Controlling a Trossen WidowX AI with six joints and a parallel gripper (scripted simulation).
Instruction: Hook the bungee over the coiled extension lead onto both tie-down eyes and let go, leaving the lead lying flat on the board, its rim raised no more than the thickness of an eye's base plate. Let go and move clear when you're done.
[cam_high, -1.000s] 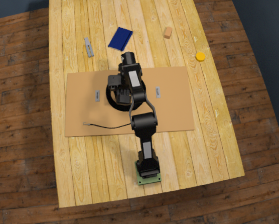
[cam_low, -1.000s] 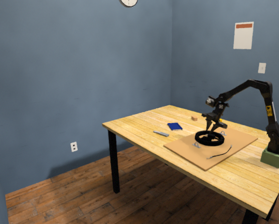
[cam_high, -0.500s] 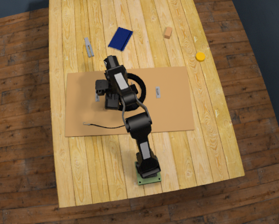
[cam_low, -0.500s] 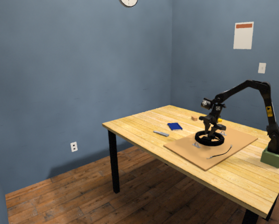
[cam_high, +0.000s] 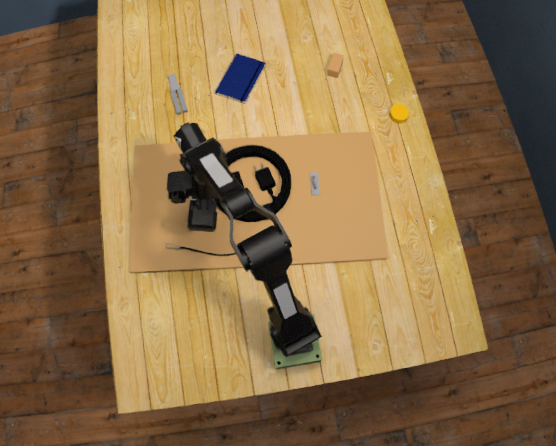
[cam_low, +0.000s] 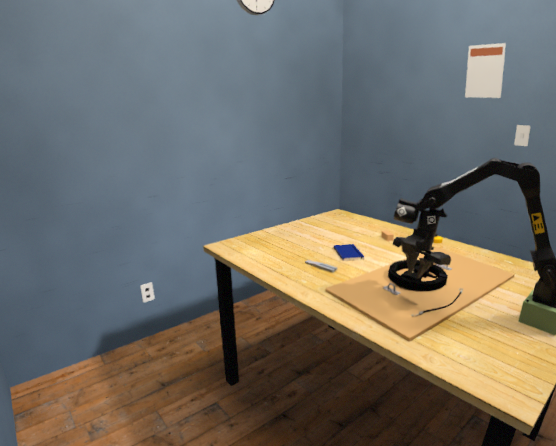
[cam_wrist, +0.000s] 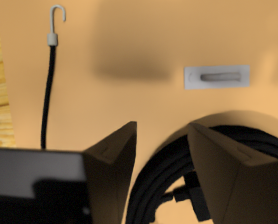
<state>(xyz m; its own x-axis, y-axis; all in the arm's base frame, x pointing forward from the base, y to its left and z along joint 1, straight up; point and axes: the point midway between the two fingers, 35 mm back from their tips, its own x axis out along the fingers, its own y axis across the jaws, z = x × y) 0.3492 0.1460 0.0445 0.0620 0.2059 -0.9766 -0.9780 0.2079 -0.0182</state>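
The black coiled extension lead lies 5 cm ahead of my hand, 12 cm to the right of it and 8 cm below it. Round my hand: tan block (36 cm ahead, 40 cm to the right, 10 cm below); board (1 cm ahead, 12 cm to the right, 10 cm below); yellow disc (18 cm ahead, 54 cm to the right, 10 cm below).
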